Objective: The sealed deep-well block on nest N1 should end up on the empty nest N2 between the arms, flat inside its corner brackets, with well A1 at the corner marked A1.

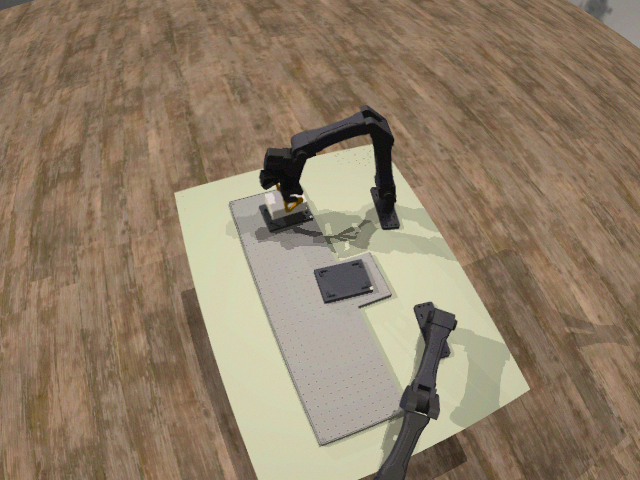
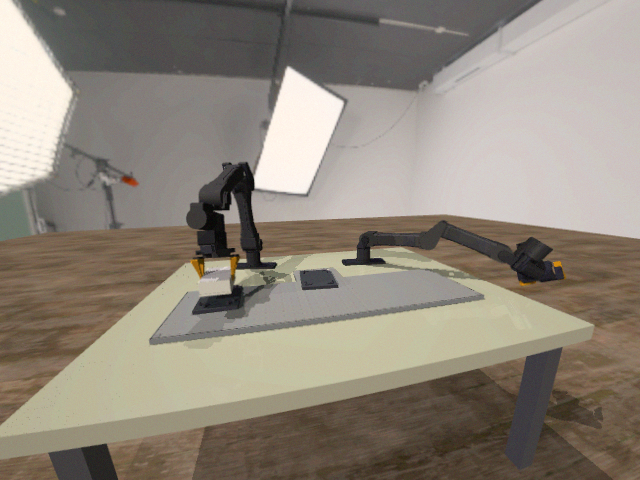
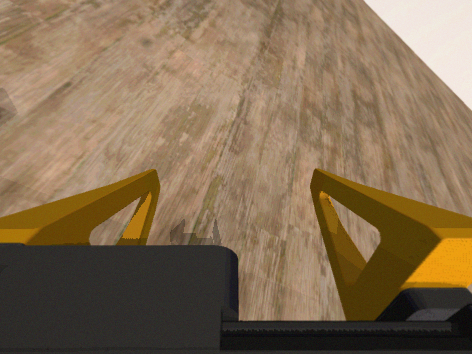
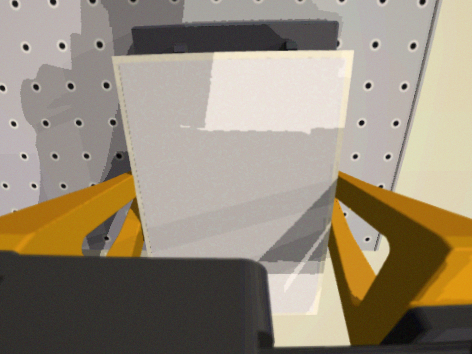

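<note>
The sealed deep-well block is a white box with a foil top. My right gripper is shut on its two long sides and holds it a little above the dark nest N1. The empty dark nest N2 lies flat between the arm bases, with small corner brackets. My left gripper is open and empty, stretched out past the table's edge over the wooden floor.
Both nests sit on a grey perforated board on the pale green table. The right arm's base stands beside N1, and the left arm's base stands behind N2.
</note>
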